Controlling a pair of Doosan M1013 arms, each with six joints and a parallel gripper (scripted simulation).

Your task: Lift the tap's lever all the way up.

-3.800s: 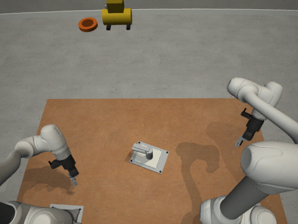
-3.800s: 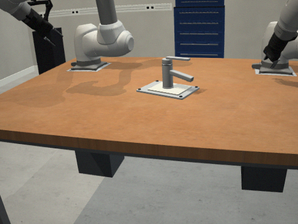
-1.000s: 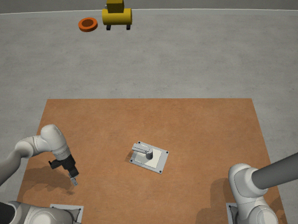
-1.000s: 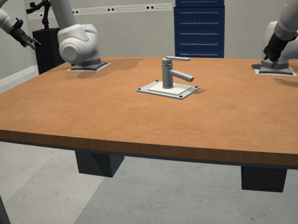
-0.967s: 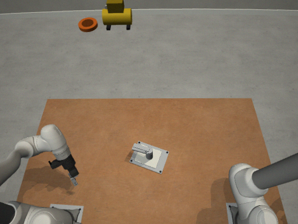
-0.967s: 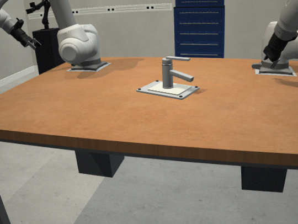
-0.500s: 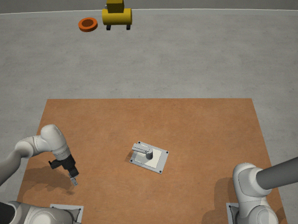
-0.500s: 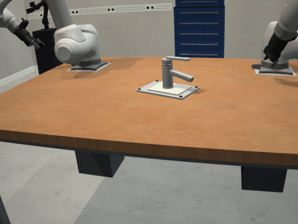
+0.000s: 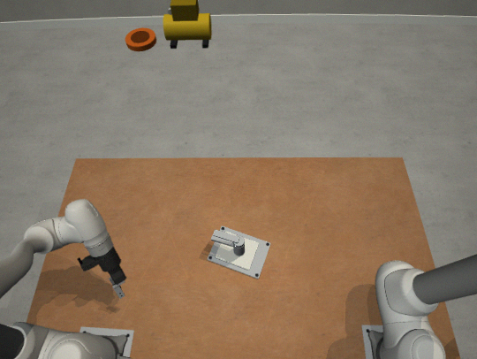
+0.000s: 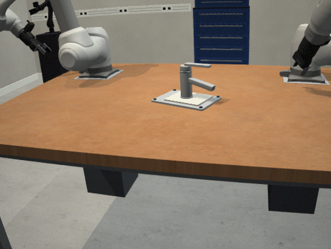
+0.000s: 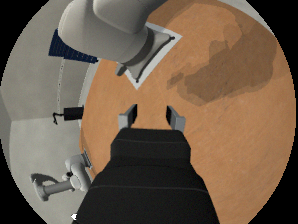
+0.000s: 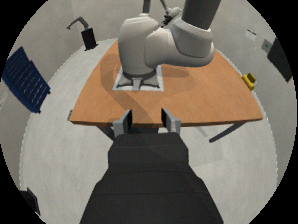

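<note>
The flat lever is 20 cm ahead of my left hand, 42 cm to the right of it and 5 cm above it. Round my left hand: grey tap 19 cm ahead, 45 cm to the right; mounting plate 19 cm ahead, 47 cm to the right, 10 cm below.
</note>
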